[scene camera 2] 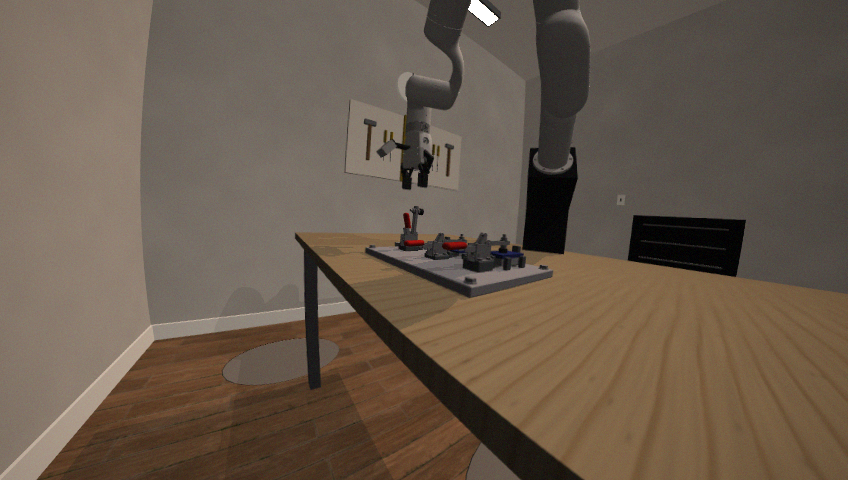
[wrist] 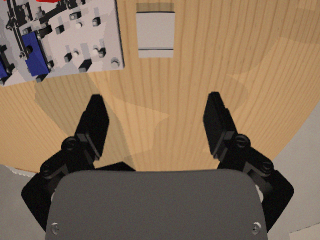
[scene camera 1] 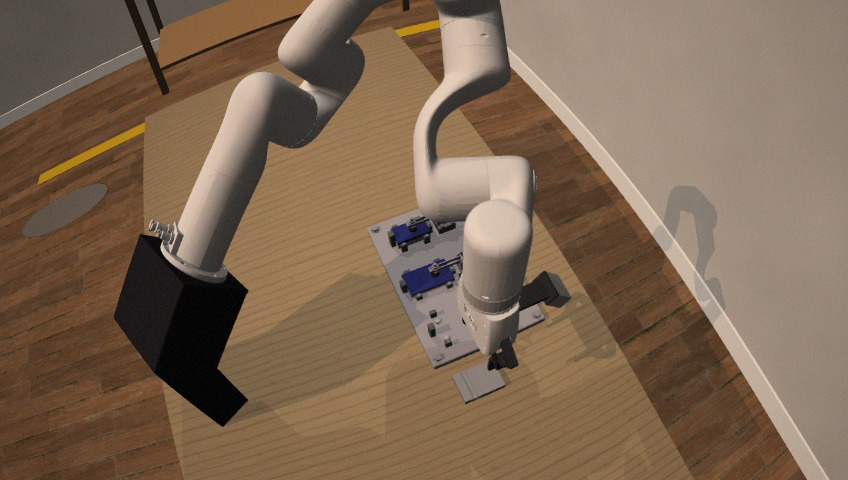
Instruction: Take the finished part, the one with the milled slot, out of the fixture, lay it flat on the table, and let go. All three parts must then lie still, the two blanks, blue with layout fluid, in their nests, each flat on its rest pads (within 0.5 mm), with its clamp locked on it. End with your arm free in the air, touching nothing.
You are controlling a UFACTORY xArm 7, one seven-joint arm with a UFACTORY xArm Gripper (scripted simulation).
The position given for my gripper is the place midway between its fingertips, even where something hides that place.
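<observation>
Grey finished part (scene camera 1: 476, 382), visible also from the wrist, the part (wrist: 155, 33). Grey fixture plate (scene camera 1: 447, 245). My gripper (scene camera 1: 484, 342), the same gripper (scene camera 2: 414, 188), and from the wrist the gripper (wrist: 155, 105).
</observation>
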